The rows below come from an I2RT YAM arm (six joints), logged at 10 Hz.
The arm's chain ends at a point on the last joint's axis. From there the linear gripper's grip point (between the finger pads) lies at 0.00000 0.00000 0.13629 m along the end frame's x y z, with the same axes.
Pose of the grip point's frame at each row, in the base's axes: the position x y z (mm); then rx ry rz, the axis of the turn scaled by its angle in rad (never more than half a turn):
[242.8 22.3 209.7 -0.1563 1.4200 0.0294]
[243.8 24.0 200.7 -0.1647 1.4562 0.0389]
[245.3 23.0 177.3 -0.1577 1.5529 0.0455]
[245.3 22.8 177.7 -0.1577 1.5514 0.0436]
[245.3 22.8 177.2 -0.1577 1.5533 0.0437]
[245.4 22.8 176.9 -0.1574 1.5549 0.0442]
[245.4 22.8 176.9 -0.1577 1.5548 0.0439]
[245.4 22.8 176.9 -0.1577 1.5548 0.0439]
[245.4 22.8 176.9 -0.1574 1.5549 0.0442]
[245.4 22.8 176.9 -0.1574 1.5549 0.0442]
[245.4 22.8 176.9 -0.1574 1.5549 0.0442]
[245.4 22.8 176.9 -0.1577 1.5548 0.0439]
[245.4 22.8 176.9 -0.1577 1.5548 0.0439]
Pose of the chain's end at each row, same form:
[109.0 5.1 190.4 -0.1563 1.4200 0.0294]
[109.5 5.6 186.4 -0.1647 1.4562 0.0389]
[110.2 5.3 175.9 -0.1577 1.5529 0.0455]
[110.2 5.3 176.1 -0.1577 1.5514 0.0436]
[110.1 5.3 175.9 -0.1577 1.5533 0.0437]
[110.2 5.3 175.8 -0.1574 1.5549 0.0442]
[110.2 5.3 175.8 -0.1577 1.5548 0.0439]
[110.2 5.3 175.8 -0.1577 1.5548 0.0439]
[110.2 5.3 175.8 -0.1574 1.5549 0.0442]
[110.2 5.3 175.8 -0.1574 1.5549 0.0442]
[110.2 5.3 175.8 -0.1574 1.5549 0.0442]
[110.2 5.3 175.8 -0.1577 1.5548 0.0439]
[110.2 5.3 175.8 -0.1577 1.5548 0.0439]

